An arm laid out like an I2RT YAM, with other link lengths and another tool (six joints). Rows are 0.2 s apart.
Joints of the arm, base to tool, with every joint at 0 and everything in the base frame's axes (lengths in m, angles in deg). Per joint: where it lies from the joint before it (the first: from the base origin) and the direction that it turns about. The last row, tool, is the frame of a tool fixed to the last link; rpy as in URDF.
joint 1: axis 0 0 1 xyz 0 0 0.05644
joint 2: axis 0 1 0 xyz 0.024 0.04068 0.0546
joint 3: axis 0 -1 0 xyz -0.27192 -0.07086 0
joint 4: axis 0 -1 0 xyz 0.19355 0.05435 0.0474
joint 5: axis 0 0 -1 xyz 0.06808 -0.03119 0.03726
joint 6: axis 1 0 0 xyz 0.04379 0 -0.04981
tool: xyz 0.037 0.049 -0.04 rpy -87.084 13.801 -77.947
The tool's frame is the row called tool.
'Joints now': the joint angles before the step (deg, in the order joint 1, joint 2, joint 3, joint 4, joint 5, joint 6). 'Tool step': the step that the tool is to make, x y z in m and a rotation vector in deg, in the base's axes. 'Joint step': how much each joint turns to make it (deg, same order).
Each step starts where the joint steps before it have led.
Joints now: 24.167 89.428 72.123 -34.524 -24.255 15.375
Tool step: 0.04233 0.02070 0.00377 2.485 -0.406 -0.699
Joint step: -0.049 8.937 9.477 1.698 -1.215 2.021
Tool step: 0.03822 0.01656 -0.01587 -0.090 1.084 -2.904
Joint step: -0.013 8.336 6.136 2.292 1.601 2.678
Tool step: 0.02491 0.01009 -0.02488 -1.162 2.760 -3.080
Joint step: -0.013 6.396 2.750 1.669 1.900 2.614
